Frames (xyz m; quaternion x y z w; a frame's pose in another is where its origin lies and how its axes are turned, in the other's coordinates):
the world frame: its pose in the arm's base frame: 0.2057 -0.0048 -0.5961 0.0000 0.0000 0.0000 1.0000
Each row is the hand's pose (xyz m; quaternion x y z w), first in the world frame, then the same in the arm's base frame.
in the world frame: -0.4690 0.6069 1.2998 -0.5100 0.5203 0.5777 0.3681
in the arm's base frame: -0.2633 0.6021 0.7037 -0.5100 0.5203 0.5777 0.3681
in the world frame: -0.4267 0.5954 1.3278 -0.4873 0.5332 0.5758 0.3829
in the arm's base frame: -0.2210 0.5906 0.7317 -0.4873 0.5332 0.5758 0.3829
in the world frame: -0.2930 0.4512 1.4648 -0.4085 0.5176 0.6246 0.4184
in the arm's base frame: -0.0873 0.4464 0.8687 -0.4085 0.5176 0.6246 0.4184
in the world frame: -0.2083 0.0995 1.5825 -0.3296 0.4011 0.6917 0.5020
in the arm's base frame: -0.0026 0.0947 0.9864 -0.3296 0.4011 0.6917 0.5020
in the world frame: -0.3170 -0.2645 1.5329 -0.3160 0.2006 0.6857 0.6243
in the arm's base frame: -0.1113 -0.2693 0.9368 -0.3160 0.2006 0.6857 0.6243
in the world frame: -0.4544 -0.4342 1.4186 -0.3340 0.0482 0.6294 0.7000
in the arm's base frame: -0.2487 -0.4390 0.8225 -0.3340 0.0482 0.6294 0.7000
